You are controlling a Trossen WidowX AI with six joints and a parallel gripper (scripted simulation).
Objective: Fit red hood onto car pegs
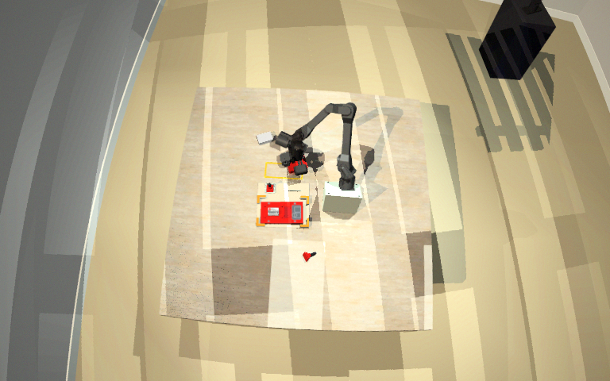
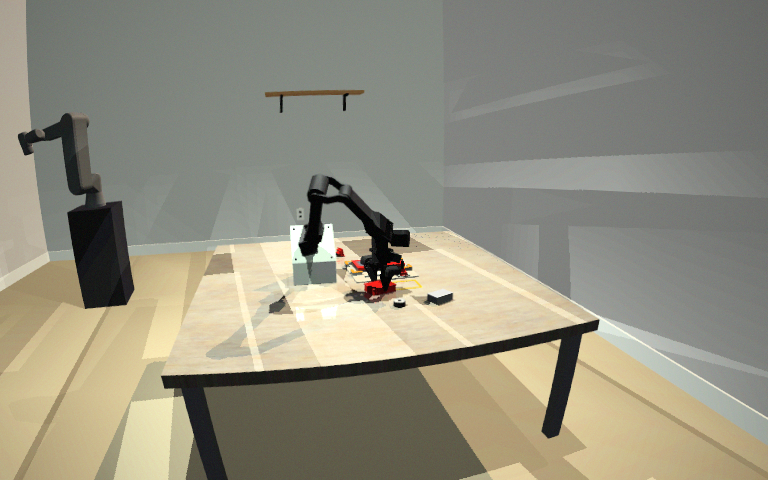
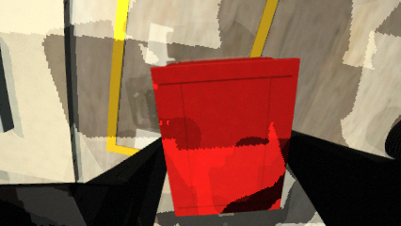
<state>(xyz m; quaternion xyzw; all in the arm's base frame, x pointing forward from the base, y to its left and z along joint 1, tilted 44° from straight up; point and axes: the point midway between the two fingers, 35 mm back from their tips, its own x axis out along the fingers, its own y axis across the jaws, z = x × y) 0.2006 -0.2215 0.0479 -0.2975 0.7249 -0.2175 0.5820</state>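
My gripper tip is now 13 cm short of the engine block, 26 cm to the right of it and 1 cm below it. From my gripper tip the other things lie so: red hood (1 cm above); small wheel (1 cm ahead, 15 cm to the right).
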